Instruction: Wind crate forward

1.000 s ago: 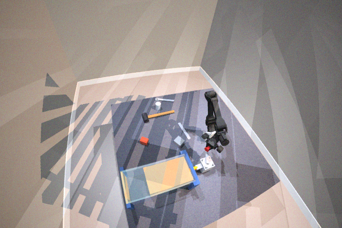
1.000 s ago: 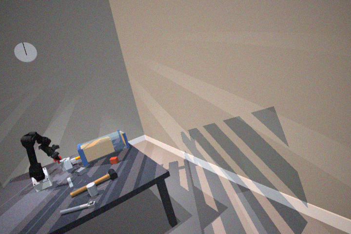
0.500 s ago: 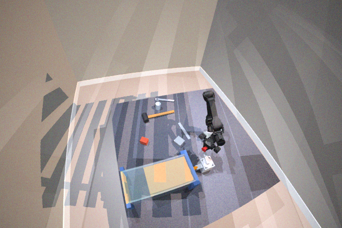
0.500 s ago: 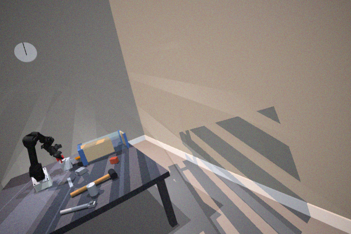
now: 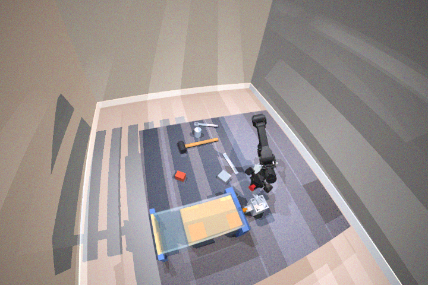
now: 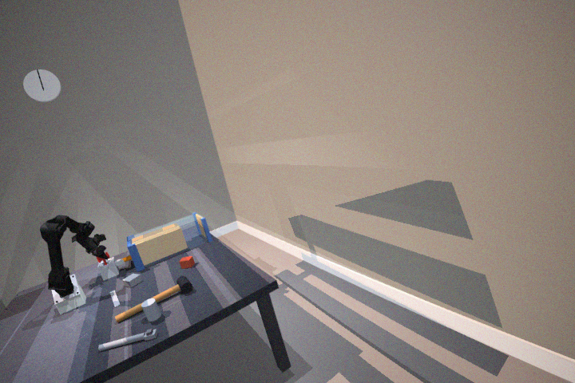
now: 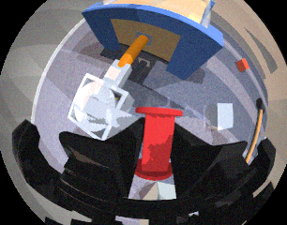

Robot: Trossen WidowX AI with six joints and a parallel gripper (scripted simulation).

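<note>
My gripper tip is 3 cm to the right of the winch handle, 3 cm above it and 2 cm past it. Also, from my gripper tip: red knob (2 cm behind); blue frame (14 cm ahead, 9 cm to the left, 2 cm below); winch (10 cm below, 9 cm to the left, 4 cm behind).
</note>
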